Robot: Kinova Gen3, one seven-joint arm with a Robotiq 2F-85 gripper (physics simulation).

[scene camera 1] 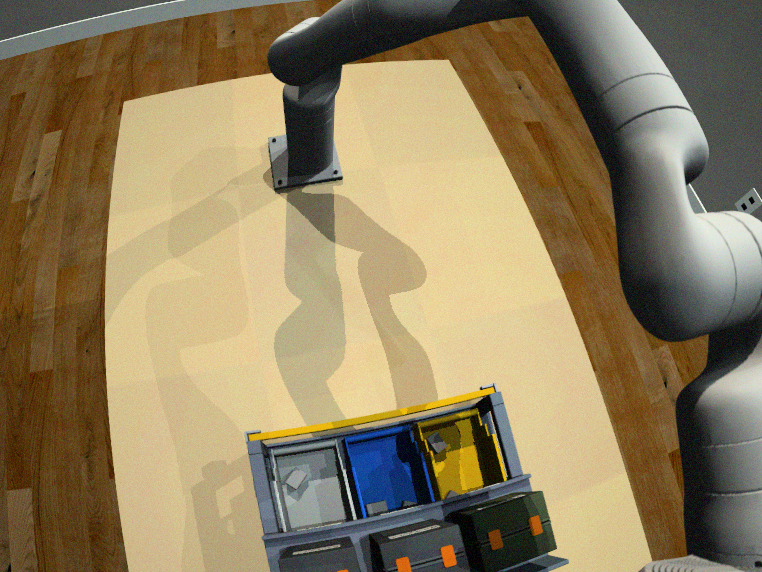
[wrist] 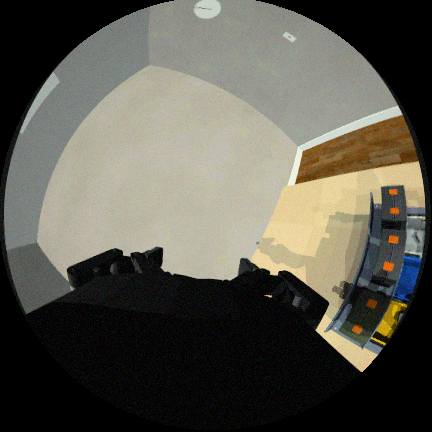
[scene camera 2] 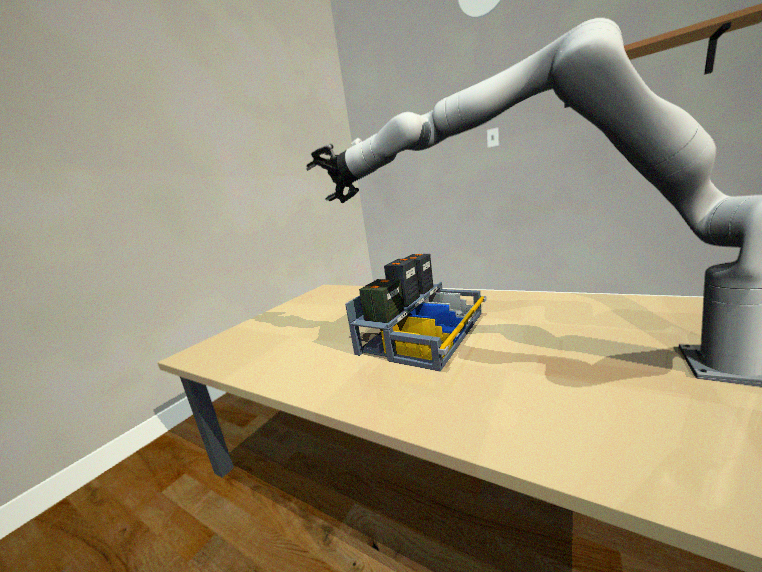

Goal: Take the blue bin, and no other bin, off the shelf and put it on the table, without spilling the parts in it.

my gripper: wrist; scene camera 2; not seen in scene camera 1 (out of frame)
same spot on my gripper: (wrist: pixel 285 287) = (scene camera 2: pixel 344 196)
